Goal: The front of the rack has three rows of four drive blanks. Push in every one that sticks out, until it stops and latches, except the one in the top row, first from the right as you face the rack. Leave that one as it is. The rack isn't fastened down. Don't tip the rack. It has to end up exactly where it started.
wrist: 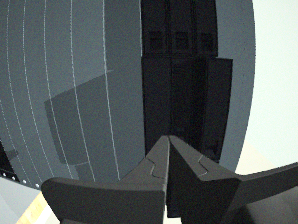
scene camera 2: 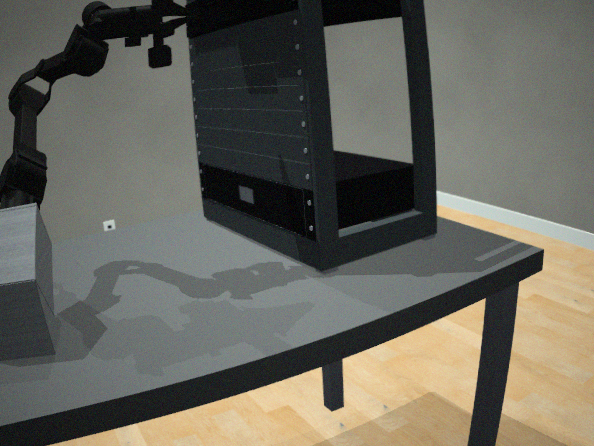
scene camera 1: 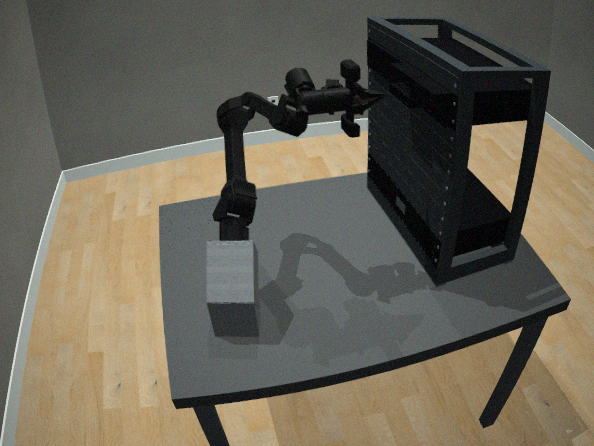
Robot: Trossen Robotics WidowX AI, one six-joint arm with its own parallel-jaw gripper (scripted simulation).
Path:
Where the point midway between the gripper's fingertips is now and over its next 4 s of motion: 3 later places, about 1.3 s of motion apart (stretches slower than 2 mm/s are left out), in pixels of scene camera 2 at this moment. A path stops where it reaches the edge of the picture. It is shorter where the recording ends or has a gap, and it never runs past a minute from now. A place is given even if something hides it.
The gripper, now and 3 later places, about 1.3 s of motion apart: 200,15; 217,16; 226,16; 232,16

